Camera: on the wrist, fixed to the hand. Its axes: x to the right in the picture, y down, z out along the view.
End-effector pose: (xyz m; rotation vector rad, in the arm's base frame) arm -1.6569 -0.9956 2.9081 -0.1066 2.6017 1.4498
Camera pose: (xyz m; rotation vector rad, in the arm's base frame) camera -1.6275 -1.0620 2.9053 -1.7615 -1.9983 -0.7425
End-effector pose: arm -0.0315 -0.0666 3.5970 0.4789 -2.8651 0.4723
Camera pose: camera 0.0175 -0.0778 3.6495 1.4765 2.2366 -0.9146
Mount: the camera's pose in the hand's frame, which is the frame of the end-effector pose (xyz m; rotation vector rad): -0.0295 -0.0415 -0.0519 0.3518 -0.2063 1.5137
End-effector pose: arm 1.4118 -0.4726 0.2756 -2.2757 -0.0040 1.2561
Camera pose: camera 1.4461 -0.4679 0.3395 -1.6048 1.9496 1.8496
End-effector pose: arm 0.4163 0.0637 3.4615 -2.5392 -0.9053 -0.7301
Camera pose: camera 0.3511 0.0554 3.4926 -2.1352 0.8242 0.1754
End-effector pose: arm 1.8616 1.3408 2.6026 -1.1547 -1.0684 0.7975
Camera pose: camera 1.9002 1.2872 2.6330 -1.4807 0.0261 2.1837
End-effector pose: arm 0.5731 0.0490 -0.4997 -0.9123 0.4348 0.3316
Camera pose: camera 0.5550 -0.0198 -0.4845 -0.0360 0.9036 1.6454
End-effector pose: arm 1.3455 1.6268 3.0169 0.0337 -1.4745 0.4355
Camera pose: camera 1.4065 1.5956 2.9927 -0.8228 -1.3683 1.9373
